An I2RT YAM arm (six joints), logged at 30 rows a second.
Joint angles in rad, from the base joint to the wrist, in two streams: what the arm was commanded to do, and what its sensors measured. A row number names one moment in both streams.
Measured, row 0:
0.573, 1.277, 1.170, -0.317, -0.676, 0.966
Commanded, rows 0 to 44:
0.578, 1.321, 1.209, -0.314, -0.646, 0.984
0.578, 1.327, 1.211, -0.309, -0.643, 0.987
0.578, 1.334, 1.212, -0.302, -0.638, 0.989
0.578, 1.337, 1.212, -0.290, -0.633, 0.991
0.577, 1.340, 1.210, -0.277, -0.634, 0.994
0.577, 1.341, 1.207, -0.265, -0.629, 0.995
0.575, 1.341, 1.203, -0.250, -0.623, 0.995
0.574, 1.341, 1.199, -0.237, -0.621, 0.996
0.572, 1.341, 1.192, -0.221, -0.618, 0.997
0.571, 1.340, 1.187, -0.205, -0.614, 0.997
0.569, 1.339, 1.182, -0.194, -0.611, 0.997
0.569, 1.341, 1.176, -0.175, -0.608, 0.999
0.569, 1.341, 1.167, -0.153, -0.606, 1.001
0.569, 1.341, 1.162, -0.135, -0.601, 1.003
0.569, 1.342, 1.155, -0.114, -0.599, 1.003
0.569, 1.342, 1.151, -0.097, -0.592, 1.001
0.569, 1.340, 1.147, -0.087, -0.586, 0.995
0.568, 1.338, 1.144, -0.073, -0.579, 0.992
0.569, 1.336, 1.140, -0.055, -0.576, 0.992
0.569, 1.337, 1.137, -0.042, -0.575, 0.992
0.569, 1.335, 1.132, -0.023, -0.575, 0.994
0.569, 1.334, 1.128, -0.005, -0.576, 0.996
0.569, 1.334, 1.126, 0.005, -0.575, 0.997
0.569, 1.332, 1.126, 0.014, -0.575, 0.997
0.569, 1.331, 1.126, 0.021, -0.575, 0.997
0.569, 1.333, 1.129, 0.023, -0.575, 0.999
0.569, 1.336, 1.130, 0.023, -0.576, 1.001
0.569, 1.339, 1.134, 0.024, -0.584, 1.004
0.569, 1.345, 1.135, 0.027, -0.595, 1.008
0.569, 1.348, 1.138, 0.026, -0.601, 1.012
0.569, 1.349, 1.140, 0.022, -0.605, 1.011
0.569, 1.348, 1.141, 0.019, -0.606, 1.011
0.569, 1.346, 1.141, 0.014, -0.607, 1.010
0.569, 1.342, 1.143, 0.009, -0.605, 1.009
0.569, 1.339, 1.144, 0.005, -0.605, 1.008
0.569, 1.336, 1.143, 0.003, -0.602, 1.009
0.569, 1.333, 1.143, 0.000, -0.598, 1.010
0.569, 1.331, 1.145, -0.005, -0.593, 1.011
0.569, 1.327, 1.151, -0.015, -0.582, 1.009
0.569, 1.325, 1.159, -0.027, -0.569, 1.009
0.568, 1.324, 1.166, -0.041, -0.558, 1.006
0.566, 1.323, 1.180, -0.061, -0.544, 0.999
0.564, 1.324, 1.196, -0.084, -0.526, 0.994
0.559, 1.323, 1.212, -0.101, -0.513, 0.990
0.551, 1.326, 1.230, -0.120, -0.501, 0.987
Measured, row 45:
0.562, 1.338, 1.159, -0.075, -0.558, 1.018
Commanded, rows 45 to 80:
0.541, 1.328, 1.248, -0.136, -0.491, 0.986
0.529, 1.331, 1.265, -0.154, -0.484, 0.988
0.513, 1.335, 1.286, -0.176, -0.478, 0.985
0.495, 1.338, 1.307, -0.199, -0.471, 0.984
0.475, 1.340, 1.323, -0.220, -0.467, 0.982
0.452, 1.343, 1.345, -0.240, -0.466, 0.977
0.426, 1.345, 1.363, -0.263, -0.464, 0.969
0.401, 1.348, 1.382, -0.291, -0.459, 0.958
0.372, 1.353, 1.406, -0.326, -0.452, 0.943
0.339, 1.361, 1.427, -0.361, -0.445, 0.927
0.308, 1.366, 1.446, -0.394, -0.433, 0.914
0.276, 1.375, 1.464, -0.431, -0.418, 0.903
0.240, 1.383, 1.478, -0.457, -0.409, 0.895
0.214, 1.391, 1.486, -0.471, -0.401, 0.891
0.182, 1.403, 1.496, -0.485, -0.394, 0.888
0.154, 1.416, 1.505, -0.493, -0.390, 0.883
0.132, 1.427, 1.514, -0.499, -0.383, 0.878
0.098, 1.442, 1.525, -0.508, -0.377, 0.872
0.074, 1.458, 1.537, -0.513, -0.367, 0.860
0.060, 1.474, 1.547, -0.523, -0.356, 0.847
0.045, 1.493, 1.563, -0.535, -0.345, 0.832
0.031, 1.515, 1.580, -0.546, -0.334, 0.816
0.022, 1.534, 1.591, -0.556, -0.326, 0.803
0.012, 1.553, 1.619, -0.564, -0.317, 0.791
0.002, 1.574, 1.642, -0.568, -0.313, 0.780
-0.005, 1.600, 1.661, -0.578, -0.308, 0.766
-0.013, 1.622, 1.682, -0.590, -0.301, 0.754
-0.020, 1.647, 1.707, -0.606, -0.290, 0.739
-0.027, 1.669, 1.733, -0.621, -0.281, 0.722
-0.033, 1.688, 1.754, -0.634, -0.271, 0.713
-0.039, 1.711, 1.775, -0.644, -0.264, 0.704
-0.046, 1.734, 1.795, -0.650, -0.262, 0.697
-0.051, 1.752, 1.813, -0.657, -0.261, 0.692
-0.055, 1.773, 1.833, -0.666, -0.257, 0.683
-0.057, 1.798, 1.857, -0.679, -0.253, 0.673
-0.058, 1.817, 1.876, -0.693, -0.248, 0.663
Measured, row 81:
-0.051, 1.781, 1.814, -0.652, -0.272, 0.717
